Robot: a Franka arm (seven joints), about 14 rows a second.
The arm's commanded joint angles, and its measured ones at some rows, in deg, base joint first. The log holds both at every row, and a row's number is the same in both.
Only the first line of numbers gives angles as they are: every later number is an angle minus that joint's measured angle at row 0.
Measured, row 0: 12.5, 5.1, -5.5, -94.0, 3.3, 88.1, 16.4
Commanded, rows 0 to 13: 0.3, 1.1, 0.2, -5.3, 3.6, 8.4, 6.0; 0.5, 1.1, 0.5, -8.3, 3.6, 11.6, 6.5; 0.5, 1.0, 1.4, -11.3, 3.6, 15.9, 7.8; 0.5, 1.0, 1.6, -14.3, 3.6, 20.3, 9.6; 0.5, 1.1, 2.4, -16.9, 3.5, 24.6, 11.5; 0.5, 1.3, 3.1, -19.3, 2.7, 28.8, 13.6; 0.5, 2.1, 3.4, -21.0, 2.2, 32.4, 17.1; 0.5, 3.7, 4.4, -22.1, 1.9, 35.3, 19.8; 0.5, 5.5, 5.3, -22.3, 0.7, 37.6, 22.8; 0.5, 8.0, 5.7, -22.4, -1.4, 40.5, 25.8; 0.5, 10.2, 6.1, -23.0, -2.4, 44.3, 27.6; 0.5, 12.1, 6.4, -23.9, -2.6, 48.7, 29.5; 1.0, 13.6, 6.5, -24.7, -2.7, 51.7, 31.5; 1.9, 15.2, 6.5, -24.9, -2.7, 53.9, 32.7
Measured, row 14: 0.7, 12.3, 6.3, -24.6, -1.3, 49.6, 28.4
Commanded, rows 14 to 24: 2.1, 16.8, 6.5, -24.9, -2.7, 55.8, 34.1; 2.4, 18.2, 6.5, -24.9, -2.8, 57.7, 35.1; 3.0, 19.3, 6.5, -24.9, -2.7, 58.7, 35.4; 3.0, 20.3, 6.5, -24.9, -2.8, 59.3, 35.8; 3.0, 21.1, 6.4, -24.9, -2.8, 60.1, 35.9; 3.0, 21.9, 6.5, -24.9, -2.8, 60.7, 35.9; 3.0, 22.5, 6.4, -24.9, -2.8, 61.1, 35.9; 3.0, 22.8, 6.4, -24.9, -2.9, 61.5, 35.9; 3.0, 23.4, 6.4, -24.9, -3.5, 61.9, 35.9; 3.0, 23.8, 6.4, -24.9, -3.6, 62.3, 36.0; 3.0, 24.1, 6.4, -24.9, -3.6, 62.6, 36.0
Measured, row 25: 2.7, 23.2, 6.6, -25.2, -1.9, 61.2, 33.8
